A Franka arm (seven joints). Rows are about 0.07 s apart.
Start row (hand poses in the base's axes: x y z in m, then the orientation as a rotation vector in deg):
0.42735, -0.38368, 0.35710, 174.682, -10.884, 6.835
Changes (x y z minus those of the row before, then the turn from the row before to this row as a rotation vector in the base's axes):
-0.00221, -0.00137, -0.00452, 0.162, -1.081, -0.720
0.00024, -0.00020, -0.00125, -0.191, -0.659, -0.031
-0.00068, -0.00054, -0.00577, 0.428, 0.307, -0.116
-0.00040, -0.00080, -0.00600, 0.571, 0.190, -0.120
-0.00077, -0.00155, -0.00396, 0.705, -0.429, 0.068
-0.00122, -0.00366, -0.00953, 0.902, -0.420, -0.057
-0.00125, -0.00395, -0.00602, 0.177, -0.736, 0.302
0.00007, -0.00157, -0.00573, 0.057, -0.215, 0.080
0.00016, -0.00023, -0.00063, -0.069, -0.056, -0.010
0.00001, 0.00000, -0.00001, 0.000, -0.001, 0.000
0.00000, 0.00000, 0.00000, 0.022, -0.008, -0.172
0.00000, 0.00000, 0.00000, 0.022, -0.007, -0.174
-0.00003, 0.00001, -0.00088, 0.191, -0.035, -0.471
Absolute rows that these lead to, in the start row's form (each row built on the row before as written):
0.42514, -0.38505, 0.35258, 174.736, -12.073, 8.429
0.42538, -0.38525, 0.35133, 174.533, -12.137, 9.445
0.42470, -0.38579, 0.34556, 174.944, -12.356, 8.944
0.42430, -0.38659, 0.33956, 175.494, -12.610, 8.611
0.42353, -0.38814, 0.33560, 176.200, -12.631, 9.230
0.42231, -0.39180, 0.32607, 177.080, -12.873, 9.823
0.42106, -0.39575, 0.32005, 177.290, -12.460, 10.964
0.42113, -0.39732, 0.31432, 177.354, -12.352, 11.297
0.42129, -0.39755, 0.31369, 177.282, -12.358, 11.387
0.42130, -0.39755, 0.31368, 177.282, -12.358, 11.389
0.42130, -0.39755, 0.31368, 177.274, -12.627, 11.395
0.42130, -0.39755, 0.31368, 177.265, -12.899, 11.400
0.42127, -0.39754, 0.31280, 177.369, -13.660, 11.431

